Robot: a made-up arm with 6 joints. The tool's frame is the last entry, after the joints.
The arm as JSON. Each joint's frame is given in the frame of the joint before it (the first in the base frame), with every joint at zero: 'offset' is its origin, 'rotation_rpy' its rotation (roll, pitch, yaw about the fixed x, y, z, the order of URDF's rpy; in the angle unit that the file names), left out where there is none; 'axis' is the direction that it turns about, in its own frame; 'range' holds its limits. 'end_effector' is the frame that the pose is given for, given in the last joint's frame.
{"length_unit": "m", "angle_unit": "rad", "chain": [
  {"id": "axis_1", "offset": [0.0, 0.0, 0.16], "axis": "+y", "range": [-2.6, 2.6]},
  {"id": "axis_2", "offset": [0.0, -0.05, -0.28], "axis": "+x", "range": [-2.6, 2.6]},
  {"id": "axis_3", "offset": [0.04, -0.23, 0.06], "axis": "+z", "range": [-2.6, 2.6]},
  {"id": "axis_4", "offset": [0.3, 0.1, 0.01], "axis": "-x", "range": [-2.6, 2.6]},
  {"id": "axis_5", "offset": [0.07, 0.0, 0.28], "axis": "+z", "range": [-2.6, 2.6]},
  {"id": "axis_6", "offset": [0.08, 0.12, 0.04], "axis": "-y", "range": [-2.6, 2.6]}
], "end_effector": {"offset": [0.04, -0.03, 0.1]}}
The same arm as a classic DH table. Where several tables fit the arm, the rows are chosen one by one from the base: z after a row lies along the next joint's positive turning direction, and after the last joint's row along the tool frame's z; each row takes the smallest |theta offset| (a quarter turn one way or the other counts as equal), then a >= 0, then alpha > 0; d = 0 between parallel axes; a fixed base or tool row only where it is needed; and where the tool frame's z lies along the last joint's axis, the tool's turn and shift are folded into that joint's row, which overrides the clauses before.
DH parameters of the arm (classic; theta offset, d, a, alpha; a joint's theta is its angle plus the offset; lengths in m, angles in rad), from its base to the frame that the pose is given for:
base (fixed): 0 0.16 0 -1.5708
axis_1: 1.5708 -0.05 0.28 1.5708
axis_2: -1.5708 0.04 0.23 1.5708
axis_3: 0 0.07 -0.1 1.5708
axis_4: 0 -0.37 0 -1.5708
axis_5: 1.5708 0.32 0.08 1.5708
axis_6: 0 -0.09 0.04 -1.5708
tool (fixed): 0 0.1 0 0
Joint limits (rad, base to tool): -2.6..2.6 -2.6..2.6 -2.6..2.6 -2.6..2.6 -2.6..2.6 -2.6..2.6

